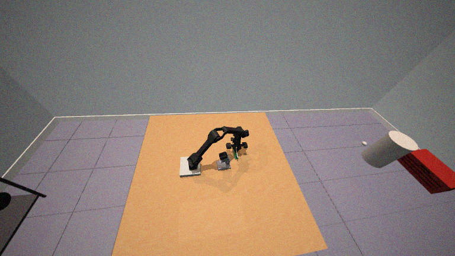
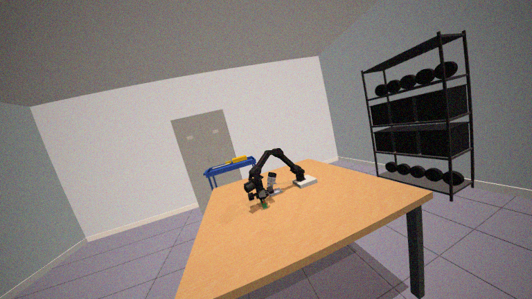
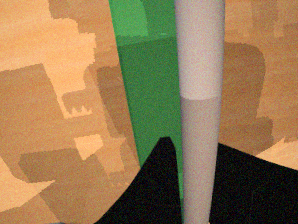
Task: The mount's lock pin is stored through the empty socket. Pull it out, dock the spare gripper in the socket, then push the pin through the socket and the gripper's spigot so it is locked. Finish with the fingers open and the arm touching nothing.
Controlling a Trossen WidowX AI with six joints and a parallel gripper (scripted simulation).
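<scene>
The green strip is 10 mm to the left of my gripper tip and 10 mm above it. The rest, counted from my gripper tip: spare gripper (140 mm behind, 110 mm above, 90 mm to the right); grey mount (130 mm behind, 90 mm to the right, 40 mm above).
</scene>
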